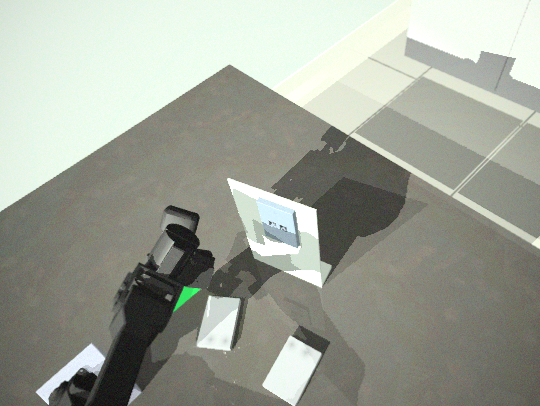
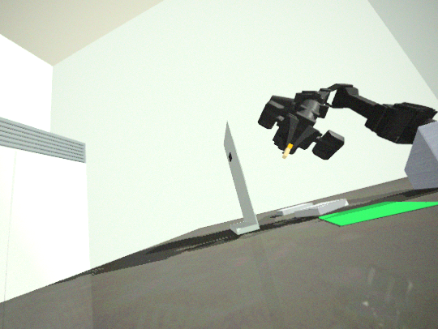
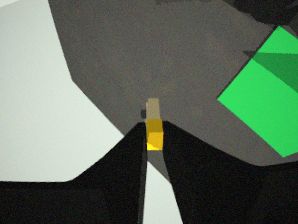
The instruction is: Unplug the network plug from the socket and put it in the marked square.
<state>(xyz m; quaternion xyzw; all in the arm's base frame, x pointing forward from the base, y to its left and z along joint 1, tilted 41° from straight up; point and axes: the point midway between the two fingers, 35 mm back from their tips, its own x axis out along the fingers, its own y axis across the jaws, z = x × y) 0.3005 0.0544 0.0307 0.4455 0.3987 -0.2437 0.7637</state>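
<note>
Right now the green marked square is 14 cm below my gripper tip, 7 cm behind it and 4 cm to the left of it. Round my gripper tip: network plug (1 cm ahead).
</note>
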